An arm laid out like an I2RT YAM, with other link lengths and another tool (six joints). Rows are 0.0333 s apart.
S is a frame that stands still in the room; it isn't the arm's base.
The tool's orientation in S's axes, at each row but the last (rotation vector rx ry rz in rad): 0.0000 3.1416 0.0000; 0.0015 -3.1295 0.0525; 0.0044 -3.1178 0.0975; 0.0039 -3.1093 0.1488; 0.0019 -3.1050 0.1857
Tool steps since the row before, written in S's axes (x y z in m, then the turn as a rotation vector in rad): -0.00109 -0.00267 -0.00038 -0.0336 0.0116 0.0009; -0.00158 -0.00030 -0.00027 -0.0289 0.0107 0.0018; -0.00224 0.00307 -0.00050 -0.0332 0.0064 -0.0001; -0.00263 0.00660 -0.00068 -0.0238 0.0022 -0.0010; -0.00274 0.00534 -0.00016 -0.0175 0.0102 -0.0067
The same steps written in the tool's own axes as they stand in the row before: 0.00109 -0.00267 0.00038 0.0336 0.0116 -0.0009; 0.00158 -0.00029 0.00030 0.0289 0.0107 -0.0018; 0.00222 0.00310 0.00036 0.0332 0.0065 0.0004; 0.00260 0.00664 0.00012 0.0238 0.0024 0.0015; 0.00274 0.00533 -0.00039 0.0173 0.0110 0.0060
